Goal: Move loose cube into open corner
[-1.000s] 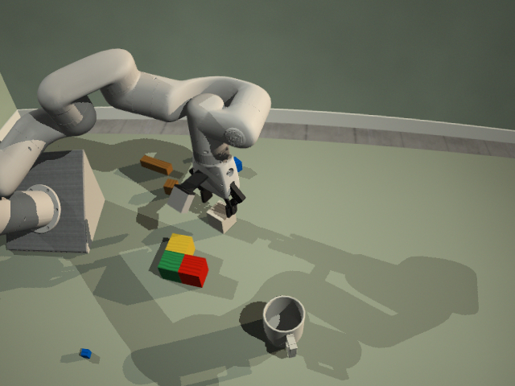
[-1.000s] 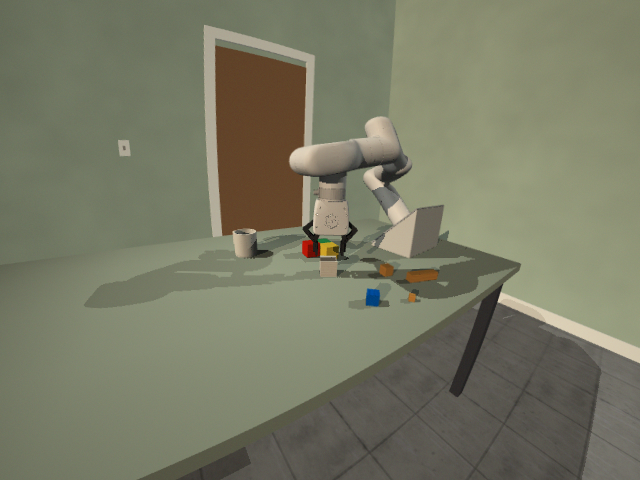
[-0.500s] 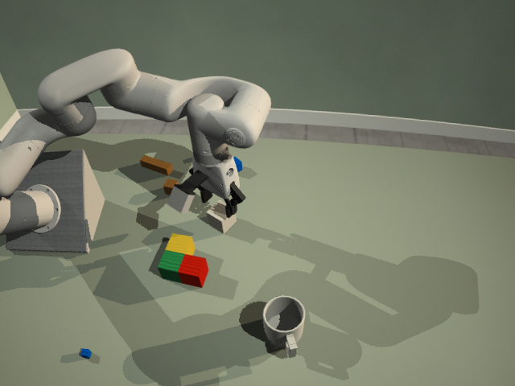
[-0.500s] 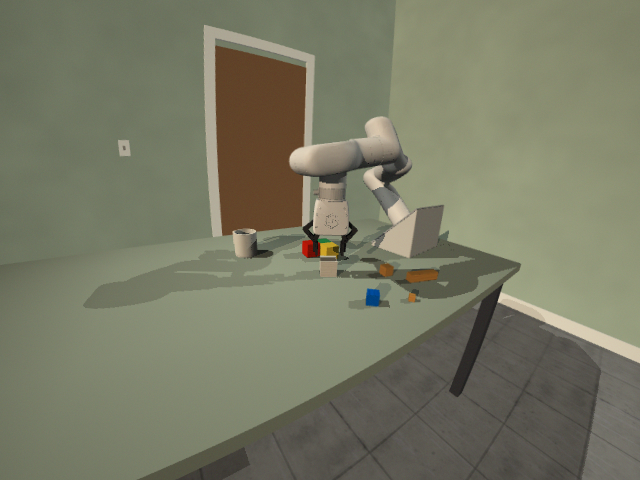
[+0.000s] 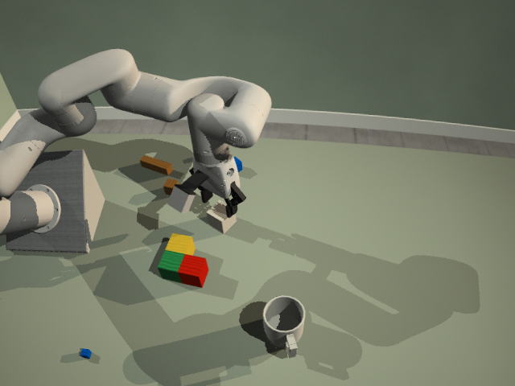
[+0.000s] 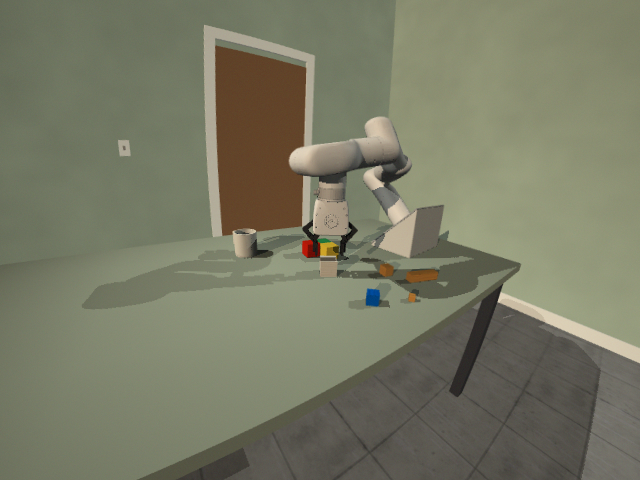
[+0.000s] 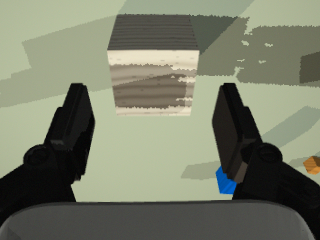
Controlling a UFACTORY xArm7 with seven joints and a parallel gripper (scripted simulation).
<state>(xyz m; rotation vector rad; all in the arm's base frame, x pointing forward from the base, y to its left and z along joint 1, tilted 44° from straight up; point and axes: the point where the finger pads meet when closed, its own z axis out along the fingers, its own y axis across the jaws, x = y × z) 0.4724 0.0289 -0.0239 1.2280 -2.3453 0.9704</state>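
Now: hand 50 mm above the beige cube. From my hand the other things lie so: long orange block: 210 mm behind, 200 mm to the left, 70 mm below; then red cube: 160 mm to the right, 50 mm below, 50 mm behind; then yellow cube: 100 mm to the right, 90 mm behind, 50 mm below.
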